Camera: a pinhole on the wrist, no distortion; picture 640 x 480 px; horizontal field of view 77.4 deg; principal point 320.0 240.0 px. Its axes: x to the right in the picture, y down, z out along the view. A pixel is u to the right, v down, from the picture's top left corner.
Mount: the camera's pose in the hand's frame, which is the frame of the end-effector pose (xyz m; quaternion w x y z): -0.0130 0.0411 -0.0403 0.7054 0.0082 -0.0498 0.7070
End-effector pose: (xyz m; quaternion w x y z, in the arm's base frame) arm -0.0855 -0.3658 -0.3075 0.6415 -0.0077 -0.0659 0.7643
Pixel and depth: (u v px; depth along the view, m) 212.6 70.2 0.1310
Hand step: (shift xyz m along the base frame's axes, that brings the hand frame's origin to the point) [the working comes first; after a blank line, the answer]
In the camera's frame: -0.0352 -0.0557 0.1310

-0.0103 0.0270 0.0927
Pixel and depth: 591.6 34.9 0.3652
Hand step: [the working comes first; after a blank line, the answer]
In the camera's frame: 0.2483 -0.1875 0.3652

-0.3143 0.0731 0.3337
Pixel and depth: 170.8 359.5 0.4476
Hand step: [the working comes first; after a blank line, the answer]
In the camera's frame: -0.1672 0.1339 0.4476

0.1524 -0.1765 0.3855
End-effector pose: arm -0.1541 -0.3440 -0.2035 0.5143 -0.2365 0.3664 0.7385
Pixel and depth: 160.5 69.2 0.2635
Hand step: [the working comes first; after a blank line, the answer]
In the camera's frame: -0.1052 -0.1127 0.2635

0.0554 0.2393 0.0494
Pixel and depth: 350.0 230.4 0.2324
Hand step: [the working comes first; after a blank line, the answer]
In the camera's frame: 0.0175 -0.0056 0.2324

-0.0239 0.1307 0.1465
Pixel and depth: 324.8 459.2 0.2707
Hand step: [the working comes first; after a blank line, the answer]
In the camera's frame: 0.0033 0.1486 0.2707

0.0490 0.0646 0.2719
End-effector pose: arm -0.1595 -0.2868 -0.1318 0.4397 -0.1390 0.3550 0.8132
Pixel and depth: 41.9 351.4 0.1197
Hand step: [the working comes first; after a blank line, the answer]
In the camera's frame: -0.0833 0.0334 0.1197

0.0786 0.0350 0.0546
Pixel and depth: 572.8 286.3 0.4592
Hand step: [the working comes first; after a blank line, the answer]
In the camera's frame: 0.2906 0.0532 0.4592

-0.1466 0.1418 0.4944
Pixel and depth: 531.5 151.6 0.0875
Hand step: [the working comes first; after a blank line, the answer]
In the camera's frame: 0.0463 -0.0194 0.0875

-0.0613 0.0078 0.0726
